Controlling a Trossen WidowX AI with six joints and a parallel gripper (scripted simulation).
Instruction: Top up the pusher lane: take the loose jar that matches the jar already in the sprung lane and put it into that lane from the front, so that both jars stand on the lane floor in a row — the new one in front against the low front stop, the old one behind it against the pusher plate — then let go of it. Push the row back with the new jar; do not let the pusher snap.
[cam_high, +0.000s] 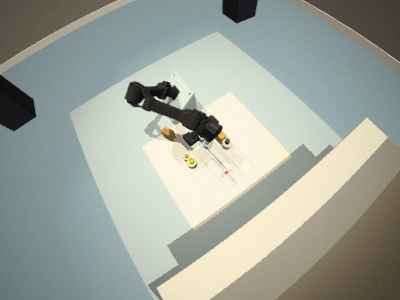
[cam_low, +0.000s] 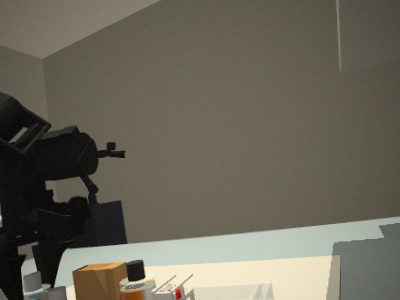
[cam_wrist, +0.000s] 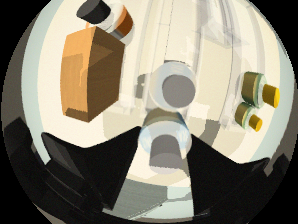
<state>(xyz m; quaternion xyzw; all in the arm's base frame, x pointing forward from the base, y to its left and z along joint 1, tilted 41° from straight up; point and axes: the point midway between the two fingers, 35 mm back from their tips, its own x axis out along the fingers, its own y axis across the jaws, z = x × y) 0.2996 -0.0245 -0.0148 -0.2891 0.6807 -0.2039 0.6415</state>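
The dark-lidded jar is 100 mm ahead of my gripper tip, 90 mm to the left of it and 10 mm below it. From my gripper tip the other things lie so: cream counter (530 mm ahead, 320 mm above, 40 mm to the left); red mark (230 mm ahead, 20 mm above, 10 mm to the right); clear sprung lane (180 mm ahead, 30 mm below).
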